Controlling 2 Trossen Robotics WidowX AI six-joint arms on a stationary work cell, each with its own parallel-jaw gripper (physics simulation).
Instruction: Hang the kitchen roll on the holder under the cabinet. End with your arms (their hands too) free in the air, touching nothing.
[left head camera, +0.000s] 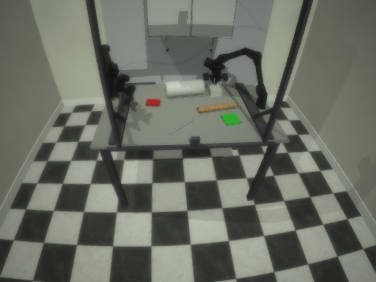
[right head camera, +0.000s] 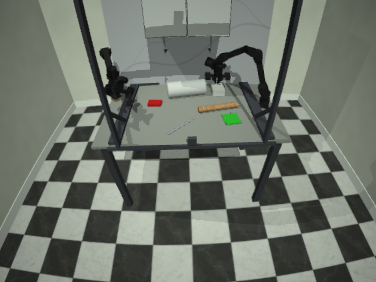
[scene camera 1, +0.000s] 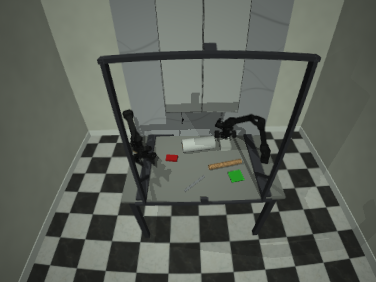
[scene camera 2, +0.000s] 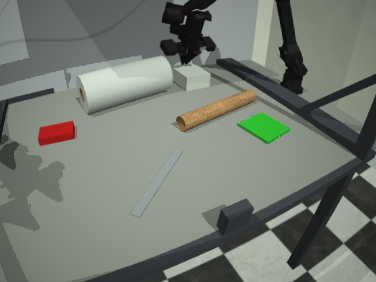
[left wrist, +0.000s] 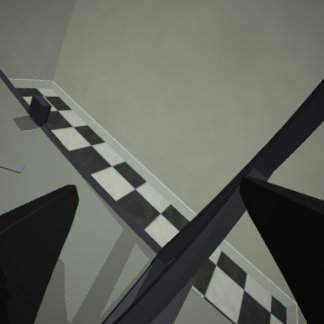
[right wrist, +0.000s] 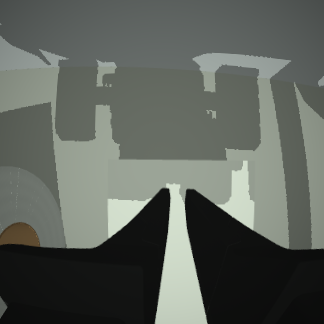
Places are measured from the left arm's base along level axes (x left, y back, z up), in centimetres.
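Where they show: left gripper, between the fingertips: (left head camera: 125, 98) (right head camera: 124, 99) (scene camera 1: 149, 166) (left wrist: 159, 188); right gripper, between the fingertips: (left head camera: 213, 83) (right head camera: 216, 83) (scene camera 1: 224, 138) (scene camera 2: 183, 64) (right wrist: 176, 195); left arm's base, origin of its link: (left head camera: 112, 95); right arm's base, origin of its link: (left head camera: 260, 104) (right head camera: 264, 103) (scene camera 1: 264, 159) (scene camera 2: 291, 85).
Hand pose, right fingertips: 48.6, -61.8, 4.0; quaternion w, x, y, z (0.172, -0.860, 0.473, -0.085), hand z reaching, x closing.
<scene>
Things, the pixels of their centre, and the offset from my right fingertips, as dx, dy, dz. "spot": a spot on its surface instead.
- white kitchen roll, middle of its body: (scene camera 2: 124, 82) (left head camera: 184, 88) (right head camera: 186, 88) (scene camera 1: 198, 144) -18.2, +16.2, -0.2
- left bracket, middle of its body: (left head camera: 167, 44) (right head camera: 165, 44) -32.3, +21.5, +36.9
- right bracket, a spot on its surface: (right head camera: 210, 49) spot: -18.3, -2.7, +33.4
- white box, middle of its body: (right wrist: 177, 240) (scene camera 2: 189, 76) (right head camera: 217, 89) (left head camera: 214, 90) (scene camera 1: 224, 144) -3.1, -2.6, -3.4
- red block, middle of its body: (scene camera 2: 56, 133) (left head camera: 152, 102) (right head camera: 154, 103) -40.5, +29.2, -4.9
- brown tube, middle of its body: (scene camera 2: 220, 108) (right head camera: 218, 107) (left head camera: 217, 107) (scene camera 1: 225, 164) -24.2, -13.0, -3.8
- green square, a spot on its surface: (scene camera 2: 264, 128) (left head camera: 229, 119) spot: -31.3, -24.9, -4.9
- grey strip, middle of its body: (scene camera 2: 159, 178) (left head camera: 181, 126) (right head camera: 180, 126) -52.2, -0.8, -5.8
- small dark block, middle of its body: (scene camera 2: 234, 217) (left wrist: 39, 109) (right head camera: 192, 141) (left head camera: 195, 141) -63.0, -15.3, -2.8
The white kitchen roll (left head camera: 185, 88) (right head camera: 186, 88) (scene camera 1: 198, 144) (scene camera 2: 127, 82) lies on its side at the back of the table; its brown-cored end shows in the right wrist view. The holder shows as two thin dark brackets under the cabinet, a left bracket (left head camera: 167, 50) (right head camera: 165, 50) and a right bracket (right head camera: 210, 49). My right gripper (scene camera 2: 186, 63) (right wrist: 176, 195) is shut and empty, pointing down at the top of a white box (scene camera 2: 192, 79) (right wrist: 120, 215) beside the roll; whether its tips touch the box I cannot tell. My left gripper (left wrist: 159, 188) is open and empty in the air at the left.
A red block (left head camera: 153, 102) (scene camera 2: 56, 133), a brown tube (left head camera: 216, 107) (scene camera 2: 217, 111), a green square (left head camera: 231, 119) (scene camera 2: 264, 128) and a grey strip (scene camera 2: 157, 182) lie on the table. A small dark block (scene camera 2: 235, 216) stands at the front edge. Dark frame posts rise at both sides. The cabinet (left head camera: 170, 20) hangs above.
</scene>
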